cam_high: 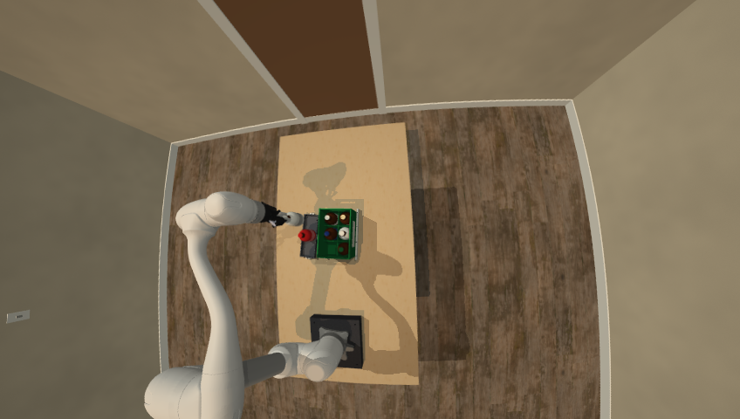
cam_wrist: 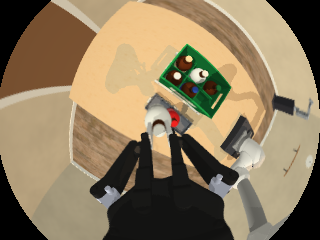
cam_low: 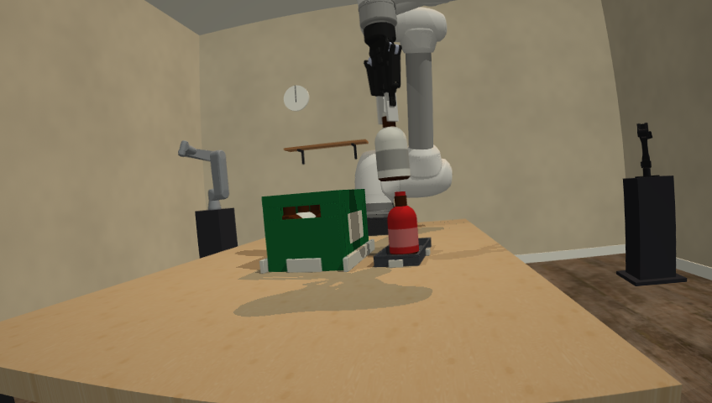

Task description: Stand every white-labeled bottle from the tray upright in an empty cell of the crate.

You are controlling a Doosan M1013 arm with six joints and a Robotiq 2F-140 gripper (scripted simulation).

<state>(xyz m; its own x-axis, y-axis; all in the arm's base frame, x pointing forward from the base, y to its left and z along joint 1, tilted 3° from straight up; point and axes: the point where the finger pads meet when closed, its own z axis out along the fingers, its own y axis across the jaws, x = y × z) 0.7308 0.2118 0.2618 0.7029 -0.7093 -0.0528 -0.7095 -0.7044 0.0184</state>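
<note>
The white-labeled bottle lies 90 mm below my hand. Round my hand: dark tray (340 mm below, 90 mm behind); green crate (270 mm below, 210 mm to the right, 60 mm behind); red-labeled bottle (270 mm below, 90 mm behind).
</note>
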